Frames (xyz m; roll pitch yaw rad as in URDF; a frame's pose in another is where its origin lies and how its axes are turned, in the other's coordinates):
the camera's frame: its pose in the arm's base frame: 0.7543 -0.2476 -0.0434 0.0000 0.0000 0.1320
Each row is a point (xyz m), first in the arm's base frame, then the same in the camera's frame.
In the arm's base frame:
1: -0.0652 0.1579 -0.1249
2: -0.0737 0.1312 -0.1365
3: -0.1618 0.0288 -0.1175
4: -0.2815 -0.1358 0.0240
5: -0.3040 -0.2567 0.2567
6: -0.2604 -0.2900 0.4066
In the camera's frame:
1: -0.7590 0.5098 -0.0815
2: -0.7709 0.4845 -0.0931
3: -0.8718 0.3946 -0.0741
4: -1.0121 0.2472 0.0674
5: -1.0503 0.1303 0.3001
6: -1.0115 0.0915 0.4500

